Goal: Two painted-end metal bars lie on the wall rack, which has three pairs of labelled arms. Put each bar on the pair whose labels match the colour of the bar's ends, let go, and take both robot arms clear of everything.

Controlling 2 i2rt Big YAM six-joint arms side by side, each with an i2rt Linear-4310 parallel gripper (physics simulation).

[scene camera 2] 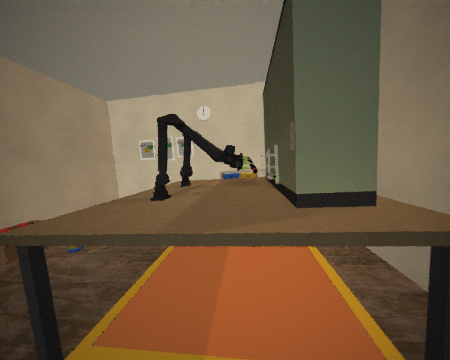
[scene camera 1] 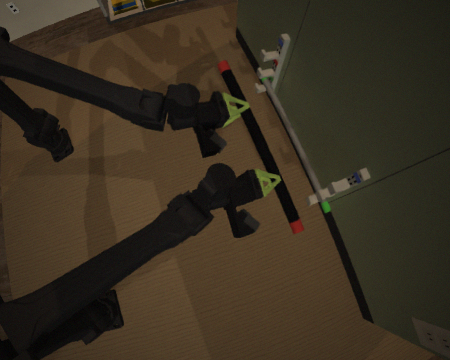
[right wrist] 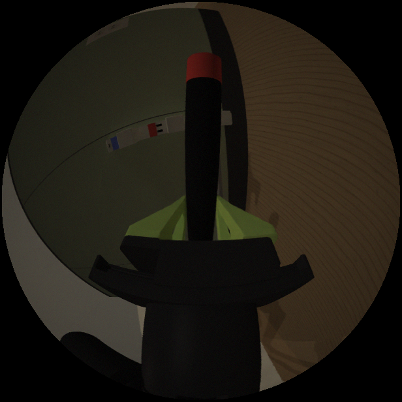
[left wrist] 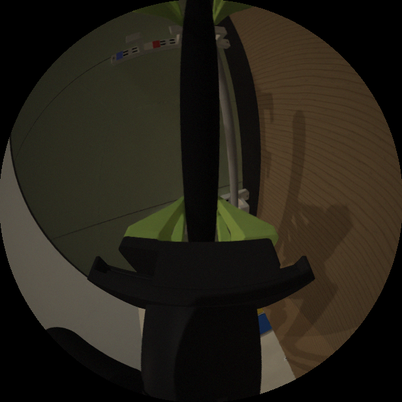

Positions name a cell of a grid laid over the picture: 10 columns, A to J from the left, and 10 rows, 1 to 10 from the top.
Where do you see a black bar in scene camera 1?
F5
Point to a black bar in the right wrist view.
At F3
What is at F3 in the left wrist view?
A grey bar.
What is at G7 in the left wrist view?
My left gripper.
